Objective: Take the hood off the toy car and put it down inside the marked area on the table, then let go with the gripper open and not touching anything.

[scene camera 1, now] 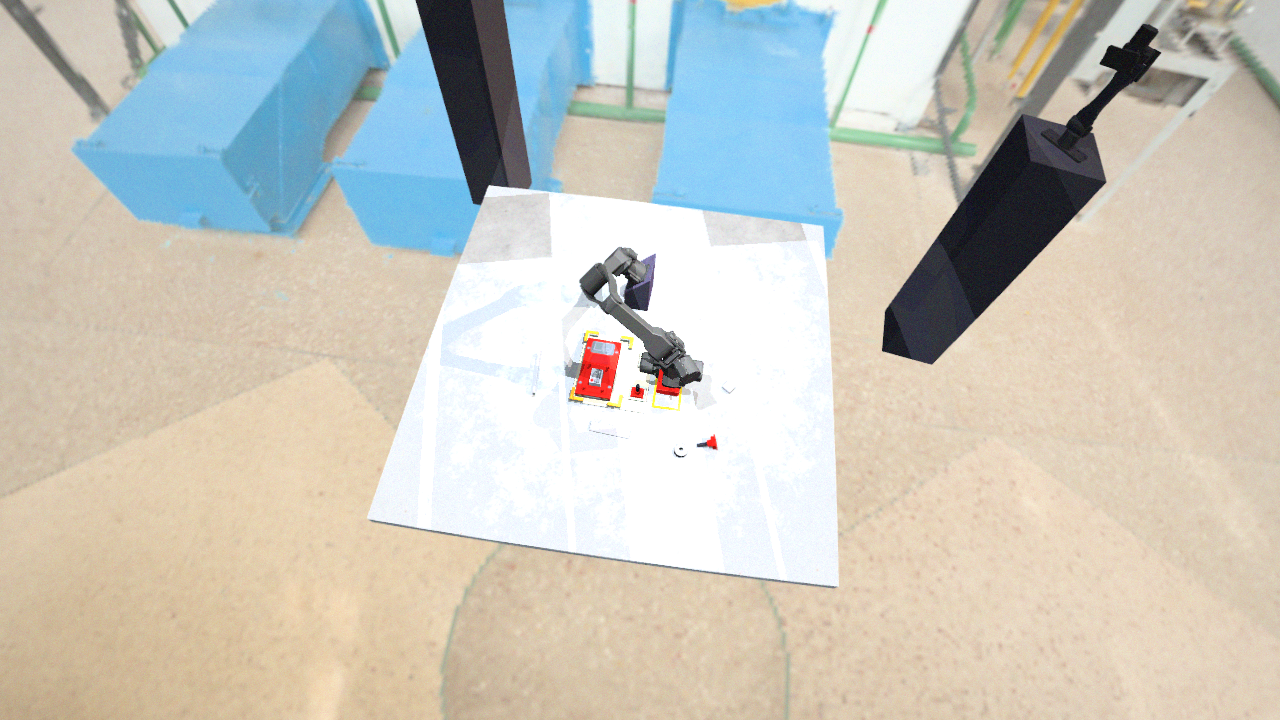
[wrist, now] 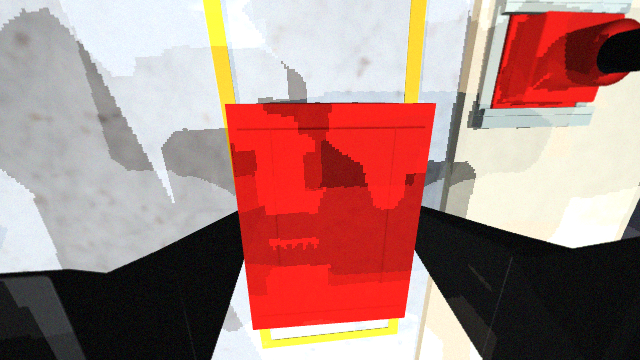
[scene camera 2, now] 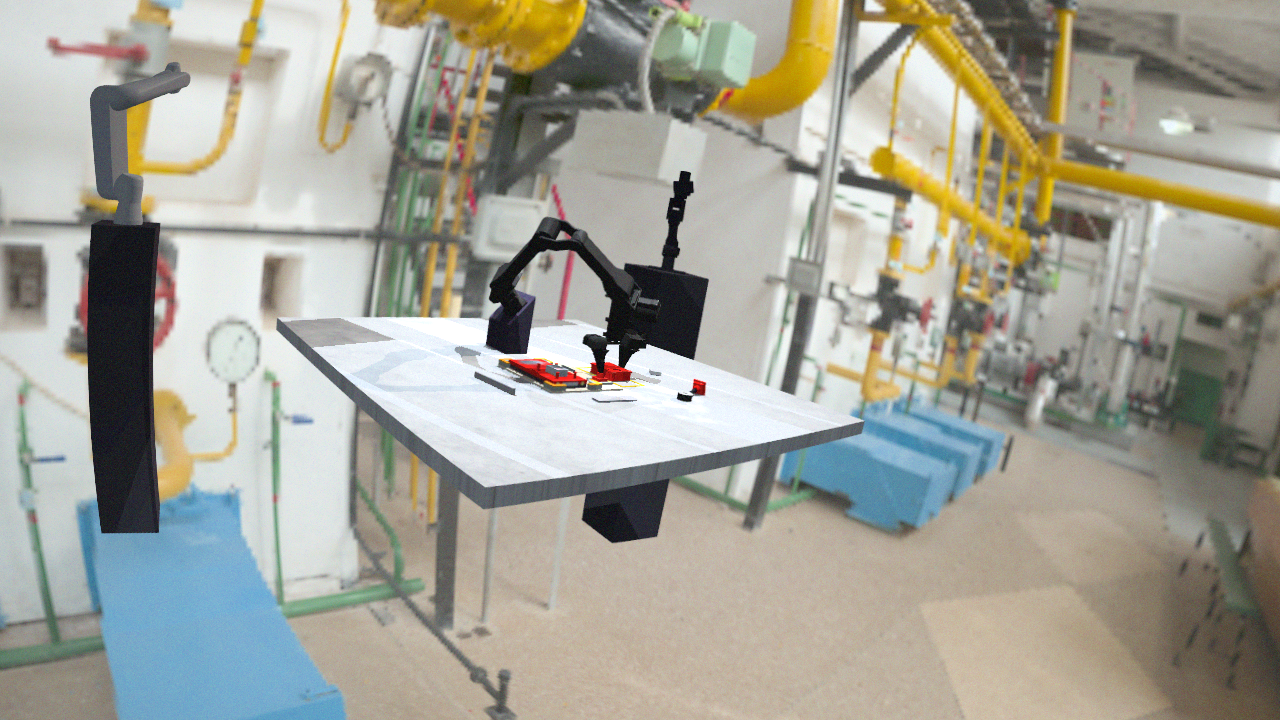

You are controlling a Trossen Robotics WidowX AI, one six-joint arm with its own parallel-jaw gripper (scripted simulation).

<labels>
my gripper: holds a red hood (wrist: 329,195)
</labels>
